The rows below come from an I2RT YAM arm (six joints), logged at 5 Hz.
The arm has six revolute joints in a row. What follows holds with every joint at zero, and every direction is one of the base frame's. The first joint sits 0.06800 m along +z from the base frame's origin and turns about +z. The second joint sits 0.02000 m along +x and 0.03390 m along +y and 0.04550 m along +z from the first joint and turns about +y. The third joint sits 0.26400 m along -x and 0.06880 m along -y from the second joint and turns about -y. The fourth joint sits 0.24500 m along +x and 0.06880 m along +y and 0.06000 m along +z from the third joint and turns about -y. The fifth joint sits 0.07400 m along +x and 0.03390 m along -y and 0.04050 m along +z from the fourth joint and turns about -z. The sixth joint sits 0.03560 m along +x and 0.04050 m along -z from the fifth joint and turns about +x. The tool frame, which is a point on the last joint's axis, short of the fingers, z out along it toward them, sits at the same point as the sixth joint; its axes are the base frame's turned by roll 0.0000, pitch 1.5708 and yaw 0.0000 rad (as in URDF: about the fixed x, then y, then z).
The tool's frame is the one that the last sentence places.
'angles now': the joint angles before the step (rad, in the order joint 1, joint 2, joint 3, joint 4, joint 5, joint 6). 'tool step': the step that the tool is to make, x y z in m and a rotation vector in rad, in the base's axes. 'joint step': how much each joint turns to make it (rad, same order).
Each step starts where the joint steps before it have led.
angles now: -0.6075 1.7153 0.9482 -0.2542 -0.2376 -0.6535
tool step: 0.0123 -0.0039 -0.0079 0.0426 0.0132 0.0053
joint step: 0.0089 0.0666 0.0516 -0.0157 -0.0219 0.0177
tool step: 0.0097 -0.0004 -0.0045 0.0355 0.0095 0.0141
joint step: 0.0124 0.0439 0.0406 -0.0216 -0.0219 0.0106
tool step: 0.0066 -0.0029 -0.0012 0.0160 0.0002 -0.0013
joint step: 0.0025 0.0281 0.0328 -0.0108 -0.0099 0.0100
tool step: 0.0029 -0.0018 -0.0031 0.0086 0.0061 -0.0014
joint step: 0.0000 0.0197 0.0143 -0.0035 -0.0027 0.0032
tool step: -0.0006 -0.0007 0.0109 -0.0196 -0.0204 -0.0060
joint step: -0.0019 -0.0283 0.0056 -0.0057 0.0064 0.0012
